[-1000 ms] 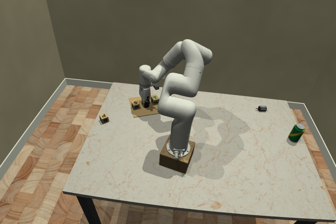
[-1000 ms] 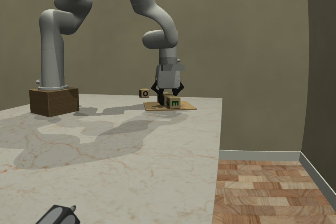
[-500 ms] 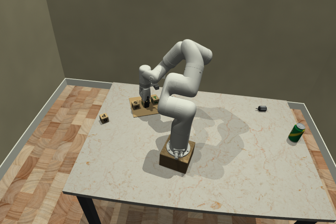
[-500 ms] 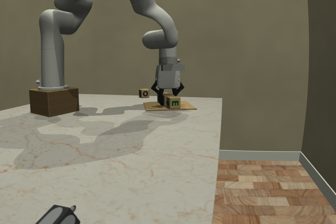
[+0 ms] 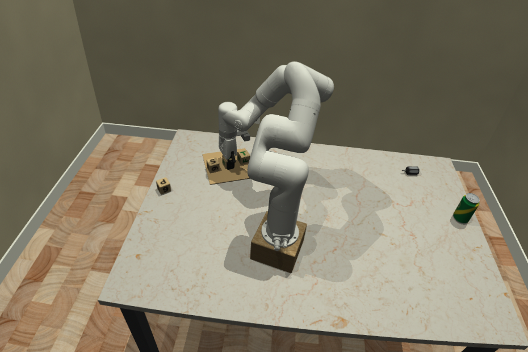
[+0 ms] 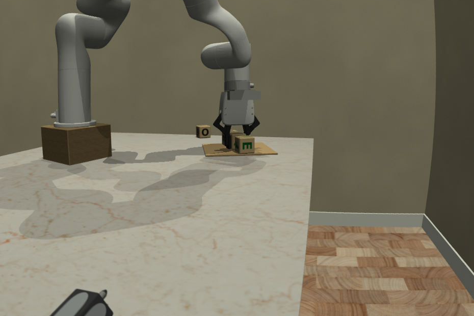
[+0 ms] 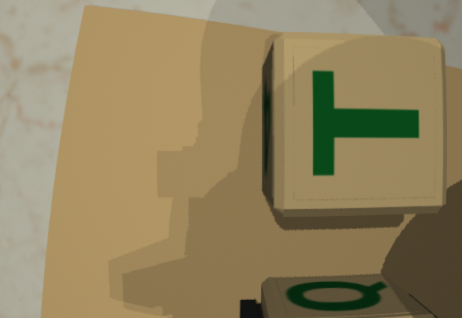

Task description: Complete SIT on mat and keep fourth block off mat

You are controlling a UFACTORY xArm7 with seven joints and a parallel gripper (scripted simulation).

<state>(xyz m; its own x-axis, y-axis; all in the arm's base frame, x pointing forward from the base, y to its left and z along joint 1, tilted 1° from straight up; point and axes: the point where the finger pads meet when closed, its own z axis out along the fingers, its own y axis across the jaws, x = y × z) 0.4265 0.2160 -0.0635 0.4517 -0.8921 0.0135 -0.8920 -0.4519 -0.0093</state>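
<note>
Now: the tan mat 2 cm below my hand. Also, from my hand: T block: 6 cm to the right, 3 cm ahead; black object: 82 cm to the right, 2 cm ahead, 1 cm below; green can: 97 cm to the right, 24 cm behind, 4 cm above.
</note>
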